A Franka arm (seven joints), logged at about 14 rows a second.
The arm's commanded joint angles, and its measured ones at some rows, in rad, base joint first. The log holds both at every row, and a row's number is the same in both.
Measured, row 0: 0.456 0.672 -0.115 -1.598 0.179 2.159 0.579
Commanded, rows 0 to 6: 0.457 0.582 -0.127 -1.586 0.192 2.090 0.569; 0.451 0.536 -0.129 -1.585 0.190 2.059 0.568; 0.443 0.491 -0.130 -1.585 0.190 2.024 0.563; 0.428 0.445 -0.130 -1.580 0.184 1.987 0.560; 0.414 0.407 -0.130 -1.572 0.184 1.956 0.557; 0.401 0.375 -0.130 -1.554 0.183 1.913 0.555; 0.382 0.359 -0.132 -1.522 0.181 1.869 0.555
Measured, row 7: 0.417 0.410 -0.139 -1.541 0.178 1.936 0.573
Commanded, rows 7 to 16: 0.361 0.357 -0.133 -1.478 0.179 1.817 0.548; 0.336 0.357 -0.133 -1.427 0.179 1.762 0.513; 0.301 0.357 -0.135 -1.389 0.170 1.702 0.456; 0.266 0.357 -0.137 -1.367 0.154 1.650 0.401; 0.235 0.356 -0.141 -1.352 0.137 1.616 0.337; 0.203 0.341 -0.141 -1.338 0.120 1.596 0.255; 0.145 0.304 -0.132 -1.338 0.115 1.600 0.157; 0.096 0.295 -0.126 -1.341 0.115 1.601 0.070; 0.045 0.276 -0.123 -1.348 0.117 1.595 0.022; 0.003 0.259 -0.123 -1.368 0.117 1.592 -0.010
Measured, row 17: 0.084 0.300 -0.149 -1.348 0.124 1.617 0.068
